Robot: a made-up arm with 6 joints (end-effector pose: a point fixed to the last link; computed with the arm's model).
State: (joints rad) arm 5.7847 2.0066 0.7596 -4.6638 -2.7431 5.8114
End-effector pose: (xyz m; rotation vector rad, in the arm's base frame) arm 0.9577 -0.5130 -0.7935 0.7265 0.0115 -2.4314
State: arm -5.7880 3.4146 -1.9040 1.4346 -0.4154 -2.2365
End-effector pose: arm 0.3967 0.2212 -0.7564 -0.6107 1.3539 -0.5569
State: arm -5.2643 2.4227 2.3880 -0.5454 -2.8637 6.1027
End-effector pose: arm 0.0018 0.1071 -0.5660 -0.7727 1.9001 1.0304
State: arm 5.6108 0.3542 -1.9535 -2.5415 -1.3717 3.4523
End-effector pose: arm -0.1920 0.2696 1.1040 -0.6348 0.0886 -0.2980
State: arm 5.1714 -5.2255 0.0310 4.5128 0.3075 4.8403
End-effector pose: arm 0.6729 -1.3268 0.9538 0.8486 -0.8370 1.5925
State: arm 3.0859 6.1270 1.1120 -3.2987 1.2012 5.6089
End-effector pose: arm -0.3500 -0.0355 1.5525 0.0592 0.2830 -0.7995
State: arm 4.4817 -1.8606 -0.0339 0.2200 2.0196 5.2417
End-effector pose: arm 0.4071 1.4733 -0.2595 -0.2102 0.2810 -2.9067
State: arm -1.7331 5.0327 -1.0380 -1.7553 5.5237 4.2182
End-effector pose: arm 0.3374 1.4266 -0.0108 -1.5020 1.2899 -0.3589
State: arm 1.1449 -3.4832 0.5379 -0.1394 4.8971 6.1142
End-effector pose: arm 0.0684 0.2817 -1.4423 -1.3311 1.5296 0.7493
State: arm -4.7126 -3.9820 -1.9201 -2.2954 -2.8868 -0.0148
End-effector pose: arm -0.0586 0.9455 -0.0104 -1.0986 -2.8057 0.3989
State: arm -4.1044 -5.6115 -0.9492 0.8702 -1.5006 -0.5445
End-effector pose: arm -0.1930 0.3234 1.5019 2.1359 0.2616 1.8868
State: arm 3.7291 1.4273 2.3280 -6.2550 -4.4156 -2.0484
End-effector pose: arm -0.4283 -0.3384 -0.1756 0.2104 0.7101 1.5963
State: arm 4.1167 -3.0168 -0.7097 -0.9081 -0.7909 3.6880
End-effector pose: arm -0.0908 -0.2980 -1.3951 1.4642 -1.4938 1.0869
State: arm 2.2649 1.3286 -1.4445 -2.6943 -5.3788 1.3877
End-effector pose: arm -0.5234 0.6109 1.0495 0.8560 0.6055 0.8957
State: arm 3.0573 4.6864 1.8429 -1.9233 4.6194 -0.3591
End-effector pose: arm 0.7791 -0.1917 0.7121 1.0868 -1.4443 0.7539
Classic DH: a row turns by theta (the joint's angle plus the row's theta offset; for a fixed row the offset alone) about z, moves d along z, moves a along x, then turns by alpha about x. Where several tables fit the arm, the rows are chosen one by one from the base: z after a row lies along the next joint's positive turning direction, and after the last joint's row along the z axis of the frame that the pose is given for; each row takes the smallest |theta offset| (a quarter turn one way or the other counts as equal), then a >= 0, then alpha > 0; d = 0 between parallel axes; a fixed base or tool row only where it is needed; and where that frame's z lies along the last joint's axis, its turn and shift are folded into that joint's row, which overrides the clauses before.
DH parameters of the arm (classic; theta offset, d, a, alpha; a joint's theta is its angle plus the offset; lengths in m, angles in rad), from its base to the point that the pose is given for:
joint 1: 0 0.1351 0 -1.5708
joint 2: -1.5708 0 0.9758 0
joint 3: 1.5708 0.0419 0 1.5708
joint 4: 0 0.6371 0 -1.5708
joint 5: 0 0 0 1.5708
joint 6: 0 0.0894 0 0

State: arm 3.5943 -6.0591 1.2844 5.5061 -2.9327 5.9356
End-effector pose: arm -0.6636 -0.3838 1.1339 -1.8216 0.1141 -1.8570
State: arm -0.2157 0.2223 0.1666 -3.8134 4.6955 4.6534
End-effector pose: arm 0.5059 -0.1249 1.6485 1.6846 0.8672 0.2258
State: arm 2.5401 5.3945 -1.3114 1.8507 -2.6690 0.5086
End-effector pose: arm 1.0000 -0.6897 0.4312 -0.9230 0.1035 0.9035
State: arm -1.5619 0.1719 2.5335 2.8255 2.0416 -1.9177
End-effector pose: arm 0.0710 -0.4870 0.5878 0.6070 0.3360 -0.0928
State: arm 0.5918 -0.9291 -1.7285 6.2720 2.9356 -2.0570
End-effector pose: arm -0.8977 -0.5532 0.2412 -0.2938 0.0782 -1.4445
